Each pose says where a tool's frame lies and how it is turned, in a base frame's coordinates. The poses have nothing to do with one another.
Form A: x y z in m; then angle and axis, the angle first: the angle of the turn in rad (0 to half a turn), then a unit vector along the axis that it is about.
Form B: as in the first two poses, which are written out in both.
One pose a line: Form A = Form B
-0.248 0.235 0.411 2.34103 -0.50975 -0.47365 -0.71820 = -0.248 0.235 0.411 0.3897 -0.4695 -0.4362 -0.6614
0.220 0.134 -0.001 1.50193 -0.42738 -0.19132 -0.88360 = 0.220 0.134 -0.001 0.7310 -0.2916 -0.1305 -0.6029
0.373 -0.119 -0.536 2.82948 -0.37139 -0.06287 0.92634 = 0.373 -0.119 -0.536 0.1554 -0.3669 -0.0621 0.9151
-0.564 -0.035 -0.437 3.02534 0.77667 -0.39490 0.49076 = -0.564 -0.035 -0.437 0.0581 0.7754 -0.3942 0.4899
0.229 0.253 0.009 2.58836 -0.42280 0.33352 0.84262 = 0.229 0.253 0.009 0.2731 -0.4067 0.3208 0.8106
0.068 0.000 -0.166 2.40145 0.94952 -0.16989 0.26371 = 0.068 0.000 -0.166 0.3617 0.8852 -0.1584 0.2459
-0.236 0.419 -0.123 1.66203 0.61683 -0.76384 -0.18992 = -0.236 0.419 -0.123 0.6741 0.4556 -0.5642 -0.1403
